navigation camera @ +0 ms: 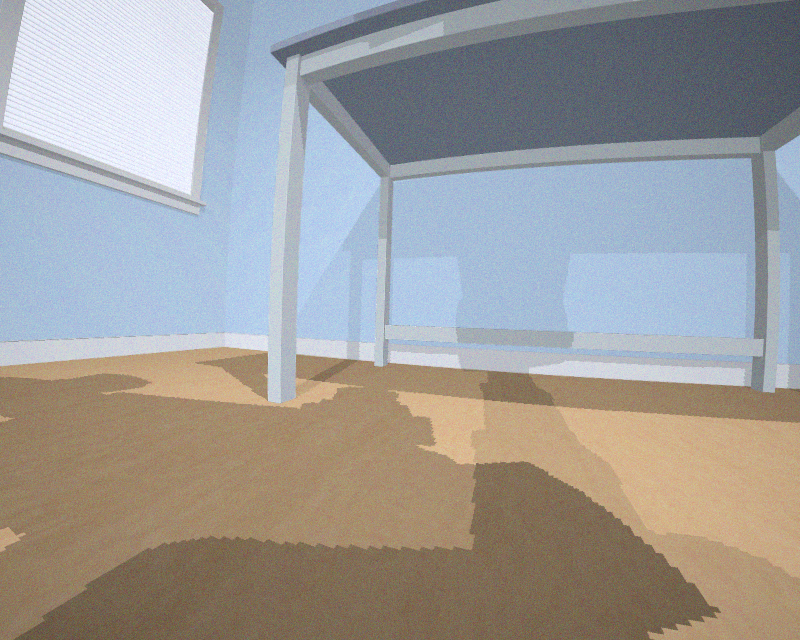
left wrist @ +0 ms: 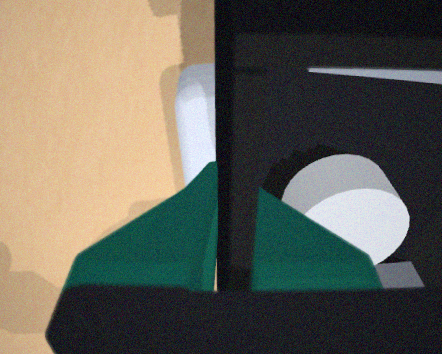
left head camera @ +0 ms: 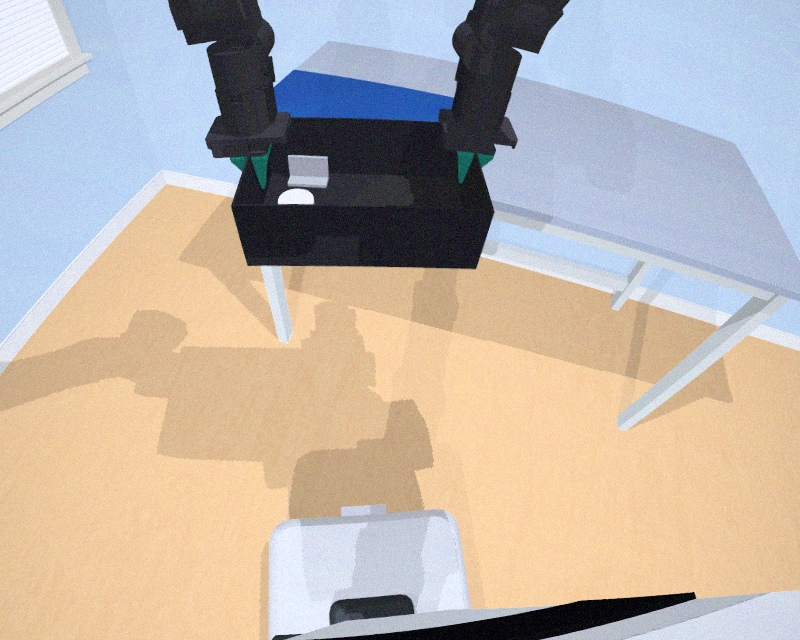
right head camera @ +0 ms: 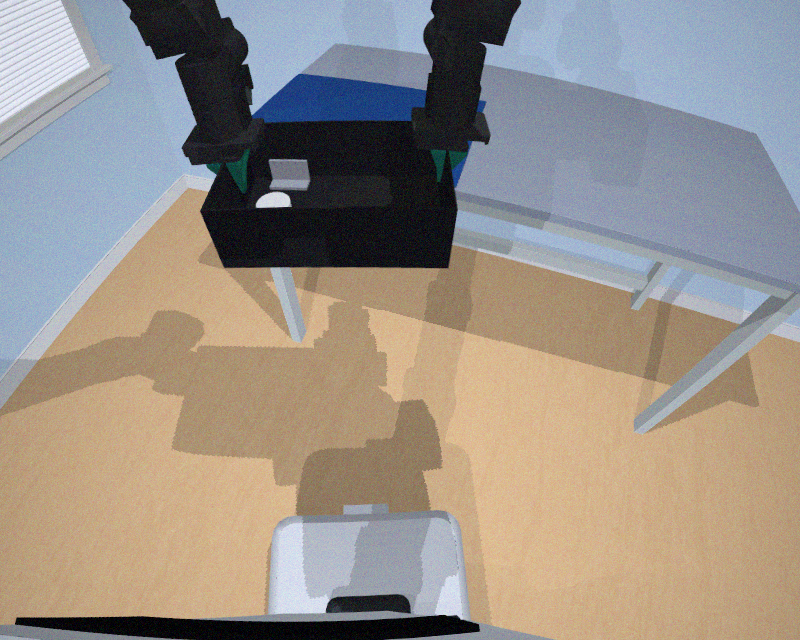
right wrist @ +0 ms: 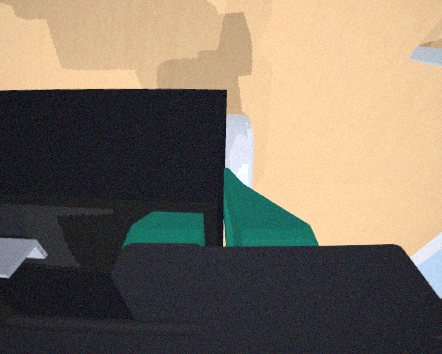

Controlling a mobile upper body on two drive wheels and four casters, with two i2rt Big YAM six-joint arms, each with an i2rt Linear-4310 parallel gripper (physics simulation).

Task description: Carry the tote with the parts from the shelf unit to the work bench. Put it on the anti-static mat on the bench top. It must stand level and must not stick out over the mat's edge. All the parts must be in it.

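Frame: origin at the left arm's base, x left, y back, z up, level; centimetres.
Seen in the pictures: left gripper, fingertip midpoint: (left head camera: 262, 186) (right head camera: 242, 191); right gripper, fingertip midpoint: (left head camera: 461, 181) (right head camera: 440, 179).
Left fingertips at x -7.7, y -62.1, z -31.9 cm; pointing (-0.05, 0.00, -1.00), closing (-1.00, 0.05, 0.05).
Observation:
Pixels of each thing's middle, then the offset from my left fingertips to it. "spot": a spot on its surface instead. Level surfaces: height alone.
- black tote at the middle of its body: (right wrist: 12, 252) (left head camera: 364, 187) (right head camera: 337, 189) dx -14.6, dy +4.0, dz +2.5 cm
- grey block at the middle of its body: (left wrist: 419, 58) (left head camera: 307, 171) (right head camera: 288, 174) dx -6.4, dy -3.9, dz -0.2 cm
- white round part at the middle of its body: (left wrist: 342, 217) (left head camera: 296, 206) (right head camera: 274, 209) dx -5.1, dy +3.4, dz -1.0 cm
- dark flat part at a spot on its surface: (left head camera: 368, 189) spot: dx -15.7, dy -1.7, dz -2.1 cm
- blue anti-static mat at its surface level: dz -17.5 cm
- grey bench top at its surface level: dz -17.7 cm
- left leg at a spot on its surface: (left head camera: 278, 305) spot: dx +11.6, dy -43.3, dz -83.9 cm
- window at a spot on its surface: (navigation camera: 140, 95) spot: dx +111.0, dy -100.1, dz +15.8 cm
The black tote (left head camera: 360, 197) hangs in the air between my two arms, in front of the bench corner. My left gripper (left head camera: 254, 166) is shut on the tote's left wall (left wrist: 224, 175). My right gripper (left head camera: 470, 164) is shut on its right wall (right wrist: 216, 197). Inside lie a grey block (left head camera: 307, 170), a white round part (left head camera: 296, 197) and a dark flat part (left head camera: 368, 189). The blue anti-static mat (left head camera: 360, 97) lies on the grey bench top (left head camera: 588, 153) just behind the tote; the tote hides its near part. The tote looks level.
The bench's near left leg (left head camera: 278, 305) stands below the tote, also in the navigation view (navigation camera: 285, 254). Another leg (left head camera: 671, 381) slants at the right. A window (navigation camera: 140, 95) is on the left wall. My white base (left head camera: 366, 572) is at the bottom.

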